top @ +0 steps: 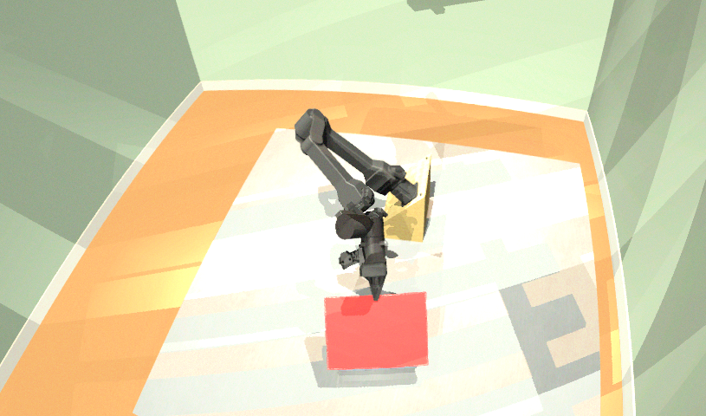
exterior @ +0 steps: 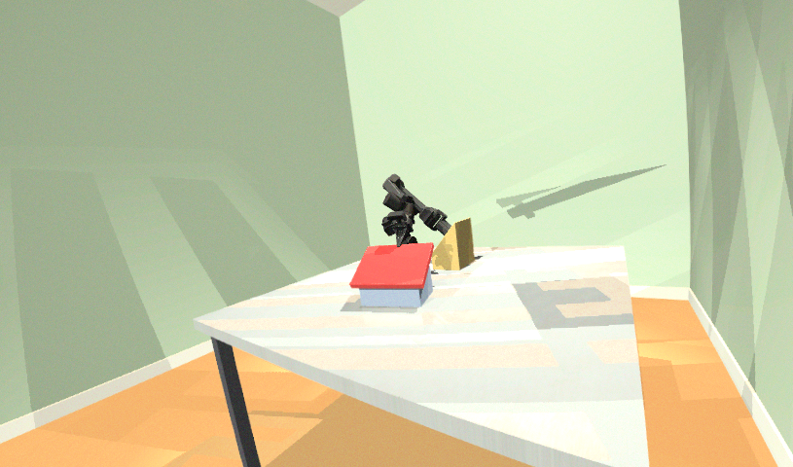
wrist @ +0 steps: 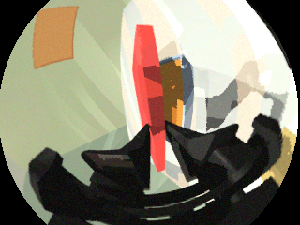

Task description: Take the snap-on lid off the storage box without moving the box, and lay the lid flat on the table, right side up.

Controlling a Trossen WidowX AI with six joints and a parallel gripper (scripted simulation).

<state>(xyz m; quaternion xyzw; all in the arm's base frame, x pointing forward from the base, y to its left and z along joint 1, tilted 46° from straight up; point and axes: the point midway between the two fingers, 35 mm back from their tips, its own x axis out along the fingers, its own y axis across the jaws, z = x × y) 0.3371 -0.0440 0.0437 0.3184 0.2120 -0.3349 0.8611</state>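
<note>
My gripper tip is 70 mm short of the red lid, 40 mm above it and 10 mm to the right of it. Round my gripper tip: storage box (120 mm below, 60 mm ahead).
</note>
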